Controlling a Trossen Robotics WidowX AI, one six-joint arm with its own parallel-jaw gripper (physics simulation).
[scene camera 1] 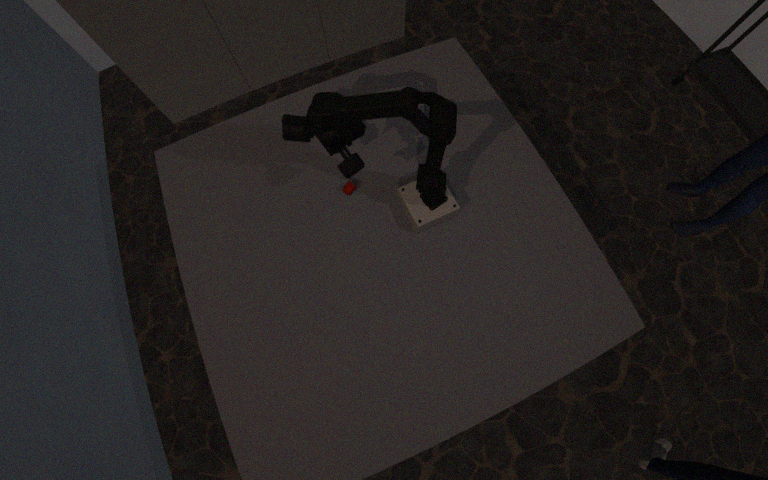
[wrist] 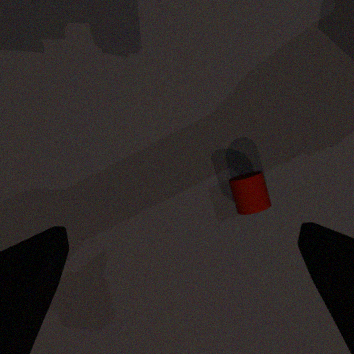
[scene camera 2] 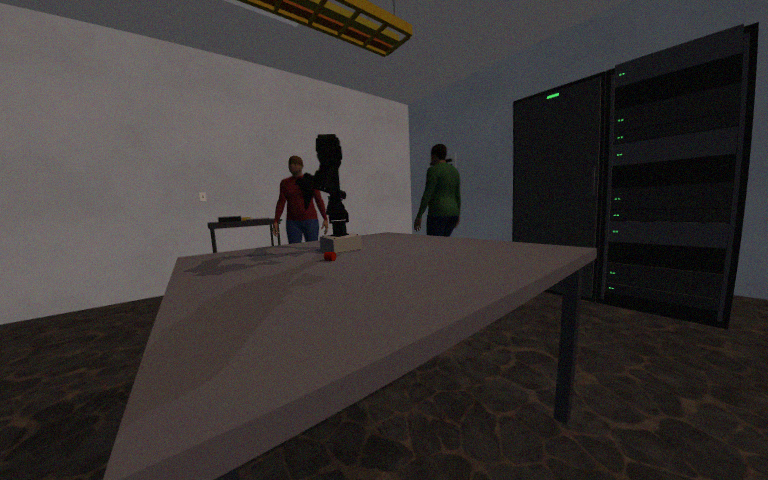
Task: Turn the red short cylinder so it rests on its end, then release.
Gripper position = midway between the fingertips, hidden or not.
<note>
In view: my gripper [scene camera 2: 316,212] and a red short cylinder [wrist: 249,191].
My gripper shows as well in scene camera 1 [scene camera 1: 340,152] and in the wrist view [wrist: 185,236].
</note>
